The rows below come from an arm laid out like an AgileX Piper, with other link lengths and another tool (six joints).
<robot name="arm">
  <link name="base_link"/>
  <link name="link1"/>
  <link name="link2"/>
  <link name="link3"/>
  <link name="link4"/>
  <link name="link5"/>
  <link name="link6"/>
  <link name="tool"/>
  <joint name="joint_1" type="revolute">
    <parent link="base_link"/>
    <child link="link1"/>
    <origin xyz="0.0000 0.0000 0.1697" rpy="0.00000 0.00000 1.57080"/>
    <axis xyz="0 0 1"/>
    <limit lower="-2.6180" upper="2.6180"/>
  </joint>
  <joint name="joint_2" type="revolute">
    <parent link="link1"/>
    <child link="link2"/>
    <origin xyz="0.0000 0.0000 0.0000" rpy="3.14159 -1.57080 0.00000"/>
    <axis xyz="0 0 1"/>
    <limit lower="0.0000" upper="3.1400"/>
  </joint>
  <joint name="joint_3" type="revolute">
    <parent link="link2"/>
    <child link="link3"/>
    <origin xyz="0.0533 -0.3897 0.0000" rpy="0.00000 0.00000 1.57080"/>
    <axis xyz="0 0 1"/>
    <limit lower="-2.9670" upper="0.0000"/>
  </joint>
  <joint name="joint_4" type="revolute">
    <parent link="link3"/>
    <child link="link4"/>
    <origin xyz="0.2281 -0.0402 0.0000" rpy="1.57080 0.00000 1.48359"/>
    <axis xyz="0 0 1"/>
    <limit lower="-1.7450" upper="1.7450"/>
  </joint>
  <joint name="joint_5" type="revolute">
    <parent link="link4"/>
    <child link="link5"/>
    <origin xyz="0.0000 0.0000 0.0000" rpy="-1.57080 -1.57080 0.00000"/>
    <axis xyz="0 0 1"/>
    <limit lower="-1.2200" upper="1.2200"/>
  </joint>
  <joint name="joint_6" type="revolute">
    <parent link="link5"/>
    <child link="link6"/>
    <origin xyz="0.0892 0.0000 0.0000" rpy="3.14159 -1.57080 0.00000"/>
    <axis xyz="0 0 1"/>
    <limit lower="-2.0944" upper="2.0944"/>
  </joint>
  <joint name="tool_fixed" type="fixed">
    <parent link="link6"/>
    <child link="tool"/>
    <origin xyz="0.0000 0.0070 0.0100" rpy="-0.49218 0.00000 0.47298"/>
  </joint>
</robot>
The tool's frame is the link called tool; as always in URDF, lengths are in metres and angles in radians.
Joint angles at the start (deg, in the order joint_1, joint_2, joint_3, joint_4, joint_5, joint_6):
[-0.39 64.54 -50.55 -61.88 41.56 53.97]
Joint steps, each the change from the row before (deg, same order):
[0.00 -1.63 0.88 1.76 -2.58 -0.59]
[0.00 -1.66 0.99 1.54 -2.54 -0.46]
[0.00 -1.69 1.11 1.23 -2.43 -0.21]
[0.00 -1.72 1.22 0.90 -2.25 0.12]
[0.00 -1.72 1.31 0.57 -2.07 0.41]
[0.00 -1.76 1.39 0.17 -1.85 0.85]
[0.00 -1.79 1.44 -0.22 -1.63 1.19]
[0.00 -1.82 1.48 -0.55 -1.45 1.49]
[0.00 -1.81 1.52 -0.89 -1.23 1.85]
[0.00 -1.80 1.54 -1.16 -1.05 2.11]
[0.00 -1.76 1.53 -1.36 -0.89 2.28]
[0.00 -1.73 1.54 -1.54 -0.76 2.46]
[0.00 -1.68 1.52 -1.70 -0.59 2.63]
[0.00 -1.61 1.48 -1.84 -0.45 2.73]
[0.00 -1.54 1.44 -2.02 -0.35 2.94]
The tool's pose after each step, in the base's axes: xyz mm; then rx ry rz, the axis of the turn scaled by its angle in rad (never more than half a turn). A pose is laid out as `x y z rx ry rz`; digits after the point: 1 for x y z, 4 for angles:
176.2 -55.3 492.0 1.4785 0.5346 0.7859
168.7 -51.4 491.8 1.4816 0.5324 0.8460
160.8 -47.9 491.1 1.4814 0.5281 0.9032
152.4 -44.6 490.1 1.4794 0.5204 0.9565
143.8 -41.8 488.4 1.4758 0.5109 1.0053
134.8 -39.4 486.4 1.4715 0.4973 1.0499
125.5 -37.4 483.9 1.4660 0.4816 1.0899
116.0 -35.8 481.0 1.4596 0.4641 1.1264
106.5 -34.5 477.5 1.4539 0.4446 1.1585
97.1 -33.5 473.6 1.4485 0.4240 1.1872
87.9 -32.8 469.3 1.4435 0.4032 1.2126
79.0 -32.2 464.5 1.4391 0.3821 1.2356
70.4 -31.8 459.4 1.4357 0.3601 1.2556
62.4 -31.7 454.2 1.4324 0.3383 1.2729
54.7 -31.7 448.9 1.4296 0.3154 1.2888

